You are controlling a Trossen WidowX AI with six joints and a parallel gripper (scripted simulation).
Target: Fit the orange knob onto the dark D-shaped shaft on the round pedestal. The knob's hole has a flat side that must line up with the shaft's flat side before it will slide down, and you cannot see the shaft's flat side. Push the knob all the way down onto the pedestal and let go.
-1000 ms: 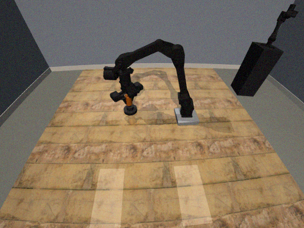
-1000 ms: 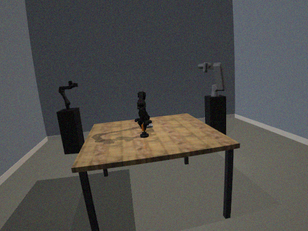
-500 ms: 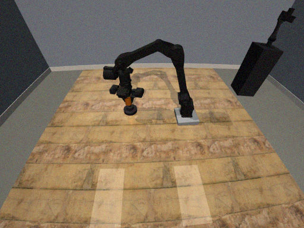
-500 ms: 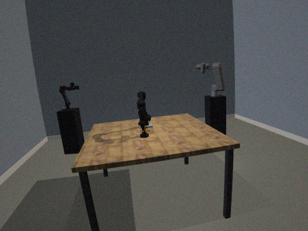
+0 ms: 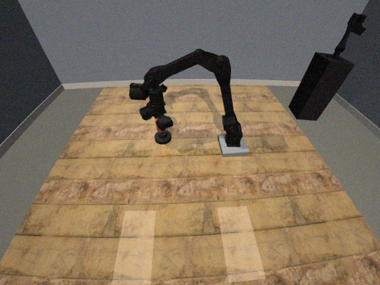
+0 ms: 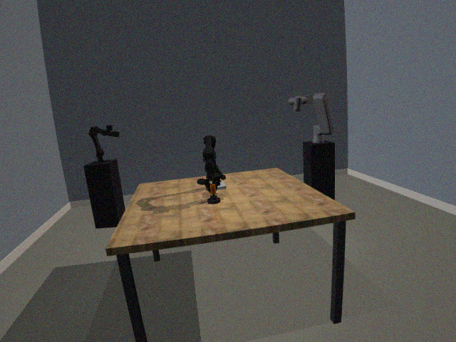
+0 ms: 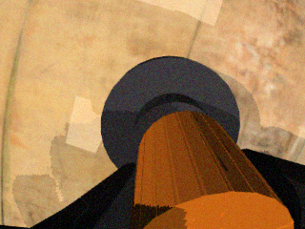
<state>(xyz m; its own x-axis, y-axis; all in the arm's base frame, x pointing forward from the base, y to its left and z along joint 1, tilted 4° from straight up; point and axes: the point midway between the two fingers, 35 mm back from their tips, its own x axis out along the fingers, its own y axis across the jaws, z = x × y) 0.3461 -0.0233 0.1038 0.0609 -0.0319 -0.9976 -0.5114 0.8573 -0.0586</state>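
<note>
Now: the pedestal 40 mm below my gripper tip. Also, from my gripper tip: orange knob: 20 mm above.
</note>
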